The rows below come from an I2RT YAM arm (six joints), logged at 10 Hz.
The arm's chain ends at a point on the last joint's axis. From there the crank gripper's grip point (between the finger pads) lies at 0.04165 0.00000 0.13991 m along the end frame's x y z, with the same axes.
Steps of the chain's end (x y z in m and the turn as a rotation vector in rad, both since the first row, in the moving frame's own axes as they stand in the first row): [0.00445 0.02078 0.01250 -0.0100 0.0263 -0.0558]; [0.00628 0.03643 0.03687 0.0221 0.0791 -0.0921]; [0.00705 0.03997 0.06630 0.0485 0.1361 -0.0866]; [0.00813 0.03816 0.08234 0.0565 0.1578 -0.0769]
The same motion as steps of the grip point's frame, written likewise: [0.00809 0.01975 0.01136 -0.0100 0.0263 -0.0558]; [0.01687 0.02905 0.03307 0.0221 0.0791 -0.0921]; [0.02517 0.02894 0.05911 0.0485 0.1361 -0.0866]; [0.02914 0.02645 0.07375 0.0565 0.1578 -0.0769]
